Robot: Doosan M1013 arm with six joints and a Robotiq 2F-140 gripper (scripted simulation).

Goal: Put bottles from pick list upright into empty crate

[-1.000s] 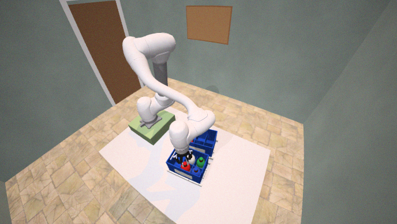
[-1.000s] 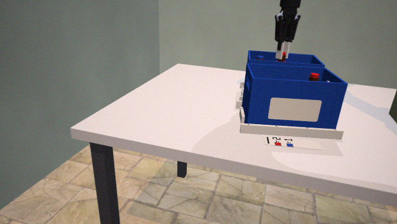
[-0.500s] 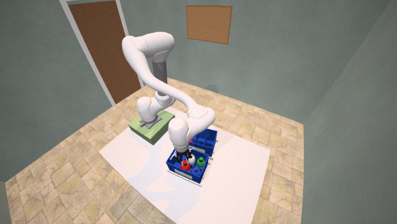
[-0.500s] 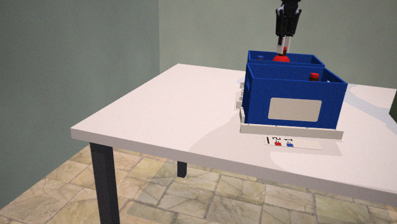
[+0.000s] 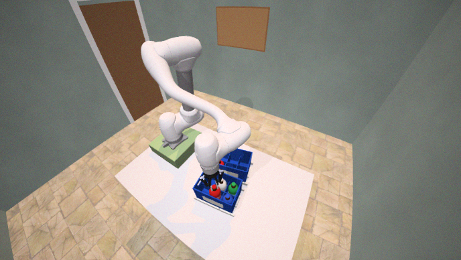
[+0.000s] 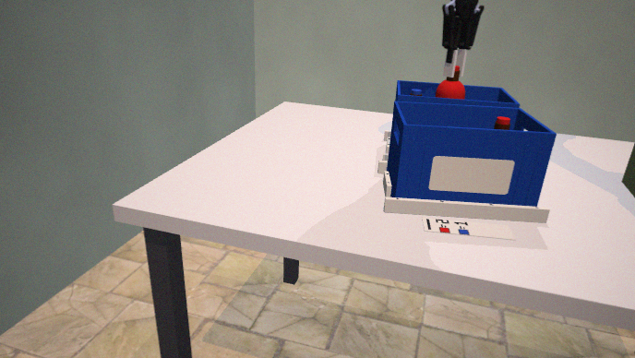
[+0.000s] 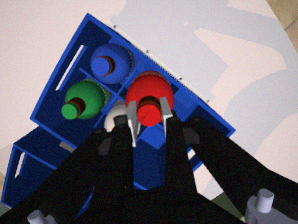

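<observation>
Now: the red bottle 8 cm below my hand. From my hand the other things lie so: white bottle: 15 cm below, 9 cm to the left, 2 cm behind; then blue bottle: 15 cm below, 8 cm ahead, 3 cm to the left; then green-label bottle: 15 cm below, 11 cm to the left, 6 cm ahead.
</observation>
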